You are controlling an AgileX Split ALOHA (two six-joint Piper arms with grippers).
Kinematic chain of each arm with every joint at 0, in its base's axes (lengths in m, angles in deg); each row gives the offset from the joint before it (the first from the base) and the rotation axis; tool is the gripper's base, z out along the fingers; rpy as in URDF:
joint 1: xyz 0 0 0.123 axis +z
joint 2: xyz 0 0 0 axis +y
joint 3: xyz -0.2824 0 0.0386 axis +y
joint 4: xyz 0.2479 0 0.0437 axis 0.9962 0 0.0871
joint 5: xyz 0 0 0 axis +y
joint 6: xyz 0.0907 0 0.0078 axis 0.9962 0 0.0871
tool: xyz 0 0 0 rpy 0 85 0
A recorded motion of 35 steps. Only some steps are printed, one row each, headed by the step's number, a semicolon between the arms.
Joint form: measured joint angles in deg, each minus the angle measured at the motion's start. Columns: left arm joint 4, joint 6, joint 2, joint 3, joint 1, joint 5; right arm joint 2, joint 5, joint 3, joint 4, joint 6, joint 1.
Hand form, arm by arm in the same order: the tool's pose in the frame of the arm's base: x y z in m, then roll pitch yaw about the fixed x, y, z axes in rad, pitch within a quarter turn. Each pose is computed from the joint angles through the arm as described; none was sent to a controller.
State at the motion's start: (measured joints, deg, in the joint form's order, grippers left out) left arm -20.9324 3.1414 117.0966 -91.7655 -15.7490 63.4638; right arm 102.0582 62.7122 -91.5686 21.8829 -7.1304 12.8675
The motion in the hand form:
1: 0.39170 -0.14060 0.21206 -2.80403 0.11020 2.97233; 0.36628 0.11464 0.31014 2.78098 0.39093 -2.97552
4: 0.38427 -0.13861 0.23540 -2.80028 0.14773 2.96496; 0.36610 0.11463 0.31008 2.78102 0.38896 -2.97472
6: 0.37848 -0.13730 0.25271 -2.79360 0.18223 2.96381; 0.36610 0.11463 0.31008 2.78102 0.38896 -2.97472
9: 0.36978 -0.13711 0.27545 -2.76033 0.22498 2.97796; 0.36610 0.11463 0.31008 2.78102 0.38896 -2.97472
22: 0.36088 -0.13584 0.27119 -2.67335 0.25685 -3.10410; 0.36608 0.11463 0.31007 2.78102 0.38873 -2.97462
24: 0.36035 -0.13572 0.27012 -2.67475 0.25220 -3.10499; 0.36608 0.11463 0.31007 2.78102 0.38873 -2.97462
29: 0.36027 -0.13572 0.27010 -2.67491 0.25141 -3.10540; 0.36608 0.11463 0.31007 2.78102 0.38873 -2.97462
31: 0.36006 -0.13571 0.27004 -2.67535 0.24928 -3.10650; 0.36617 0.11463 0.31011 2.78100 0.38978 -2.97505
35: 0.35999 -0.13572 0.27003 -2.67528 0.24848 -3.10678; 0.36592 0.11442 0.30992 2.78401 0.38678 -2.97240
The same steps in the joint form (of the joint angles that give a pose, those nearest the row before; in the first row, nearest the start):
1: 0.16 0.00 -1.02 0.00 0.00 0.40; 0.00 0.06 0.00 0.00 0.00 0.00
4: 0.30 0.00 -4.31 0.00 0.00 1.61; 0.00 0.18 0.00 0.00 0.00 0.00
6: 0.16 0.00 -6.77 0.00 0.00 2.09; 0.00 0.18 0.00 0.00 0.00 0.00
9: -1.37 -0.31 -9.95 0.00 0.00 2.58; 0.00 0.18 0.00 0.00 0.00 0.00
22: -4.61 -6.96 -13.62 7.16 0.00 -6.90; 0.00 0.19 0.00 0.00 0.00 0.00
24: -4.61 -6.96 -13.62 7.37 0.00 -6.83; 0.00 0.19 0.00 0.00 0.00 0.00
29: -4.61 -6.96 -13.62 7.37 0.00 -6.77; 0.00 0.19 0.00 0.00 0.00 0.00
31: -4.61 -6.96 -13.62 7.37 0.00 -6.64; 0.00 0.13 0.00 0.00 0.00 0.00
35: -4.62 -6.96 -13.62 7.37 0.00 -6.59; 0.00 0.32 0.00 -0.16 0.00 0.00

